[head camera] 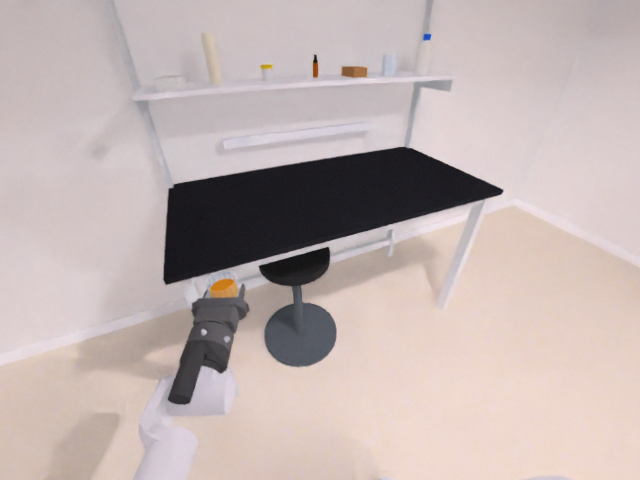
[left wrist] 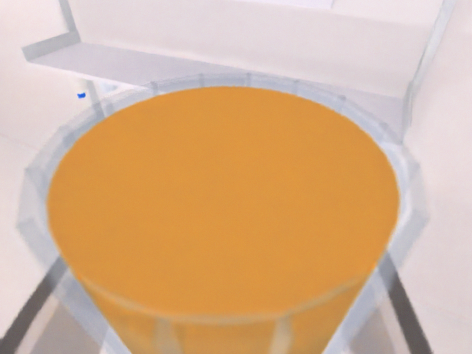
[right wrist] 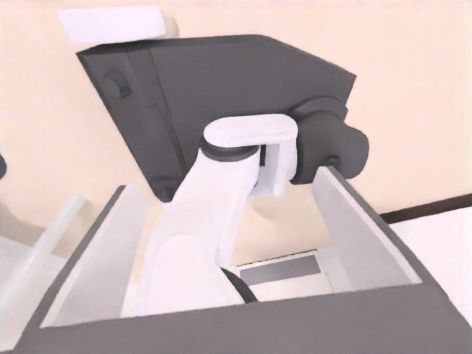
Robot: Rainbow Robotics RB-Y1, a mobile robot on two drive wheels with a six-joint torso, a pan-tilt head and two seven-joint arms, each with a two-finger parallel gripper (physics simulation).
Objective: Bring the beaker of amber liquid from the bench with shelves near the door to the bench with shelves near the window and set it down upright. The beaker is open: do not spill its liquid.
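The open glass beaker of amber liquid (head camera: 223,288) (left wrist: 225,190) is upright, its liquid inside the rim. My left gripper (head camera: 225,291) is shut on the beaker, one finger on each side. In the head camera, it holds the beaker over the floor, just off the front left corner of a black-topped bench (head camera: 320,201) with a shelf (head camera: 294,83) above. Whether this bench is the one near the door or the window cannot be told. My right gripper (right wrist: 229,186) is open and empty in the right wrist view.
A black-seated stool (head camera: 298,268) stands partly under the bench's front edge, right of the left gripper. A white bench leg (head camera: 462,253) stands at the front right. The shelf bears a cream cylinder (head camera: 211,59), a brown box (head camera: 354,71) and several containers. Pale walls stand behind and at right.
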